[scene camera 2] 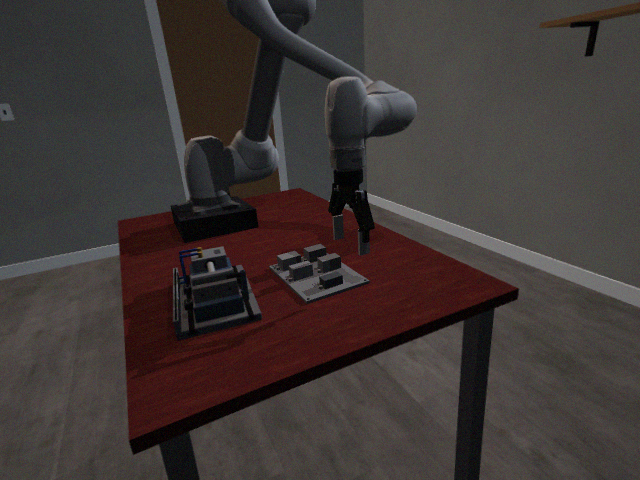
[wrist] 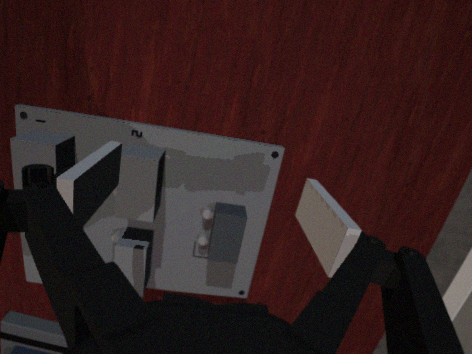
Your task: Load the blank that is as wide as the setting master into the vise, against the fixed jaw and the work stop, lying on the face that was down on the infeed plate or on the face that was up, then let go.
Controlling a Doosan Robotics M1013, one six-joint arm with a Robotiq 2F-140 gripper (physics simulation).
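Pixels of known places: gripper, fingertip midpoint: point(scene camera 2: 350, 245) point(wrist: 213, 181); arm's base, origin of the base link: point(scene camera 2: 211, 207).
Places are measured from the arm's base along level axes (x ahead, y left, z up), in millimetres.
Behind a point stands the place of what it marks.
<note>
The infeed plate point(scene camera 2: 353, 280) @(x 775, y 120, z -69 mm) point(wrist: 182, 275) @(x 709, y -5, z -69 mm) lies on the table with several grey blocks. Among them, a darker, narrow block point(scene camera 2: 330, 280) @(x 767, y 51, z -48 mm) point(wrist: 228, 232) @(x 754, y 71, z -44 mm) stands by two pins near one corner. A larger block point(scene camera 2: 329, 263) @(x 685, y 105, z -44 mm) point(wrist: 136, 187) @(x 669, y 117, z -33 mm) stands near the mark 2, and another block point(wrist: 31, 152) @(x 581, y 143, z -33 mm) near the mark 1. I cannot tell which is the setting master or the matching blank. The vise point(scene camera 2: 217, 292) @(x 720, y -231, z -1 mm) stands left of the plate; no block is recognisable in its jaws. My gripper point(scene camera 2: 351, 236) @(x 734, y 146, z 13 mm) point(wrist: 213, 181) @(x 734, y 146, z 13 mm) is open and empty, above and behind the plate's right side in the scene view.
Blue lines point(scene camera 2: 182, 260) @(x 523, y -254, z 20 mm) rise at the vise's back left. Upright dark posts stand at its sides. The arm's black base point(scene camera 2: 216, 222) @(x 138, y -32, z -23 mm) is at the back of the red table point(scene camera 2: 320, 351) @(x 964, y -112, z -77 mm). Part of the vise assembly point(wrist: 32, 327) @(x 526, y -93, z -60 mm) shows at the wrist view's lower left.
</note>
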